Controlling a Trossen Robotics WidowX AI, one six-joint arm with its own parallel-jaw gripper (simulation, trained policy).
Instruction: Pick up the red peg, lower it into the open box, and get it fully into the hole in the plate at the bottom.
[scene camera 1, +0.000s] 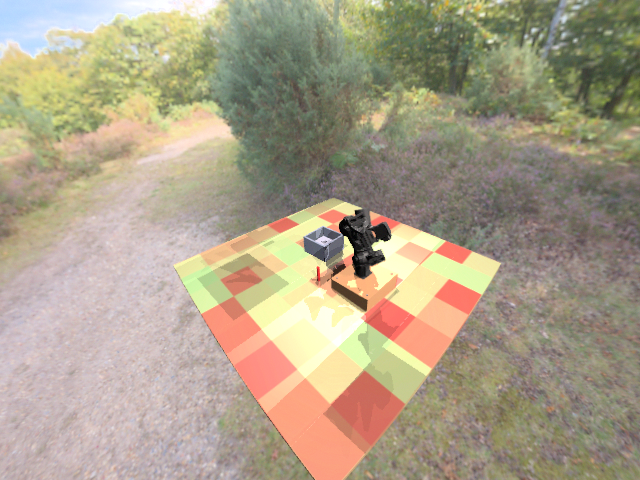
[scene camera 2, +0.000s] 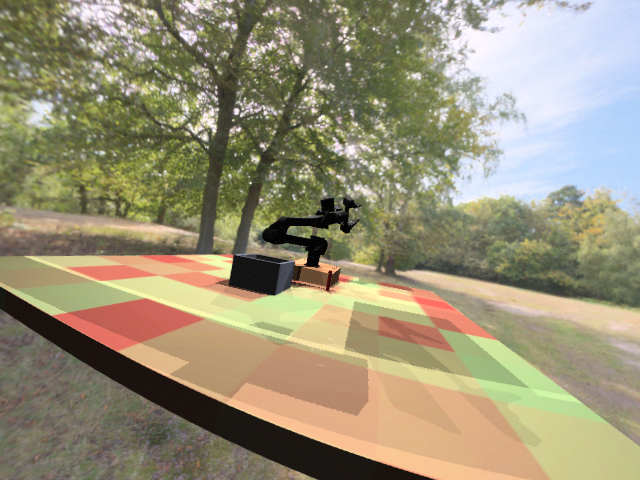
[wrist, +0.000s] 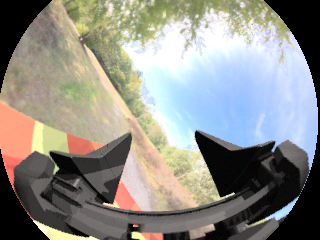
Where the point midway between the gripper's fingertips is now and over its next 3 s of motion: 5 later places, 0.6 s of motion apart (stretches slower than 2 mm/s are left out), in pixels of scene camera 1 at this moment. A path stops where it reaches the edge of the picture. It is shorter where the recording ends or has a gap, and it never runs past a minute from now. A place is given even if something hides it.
My gripper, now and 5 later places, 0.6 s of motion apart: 368, 244; 337, 215; 304, 222; 289, 232; 292, 240; 305, 249
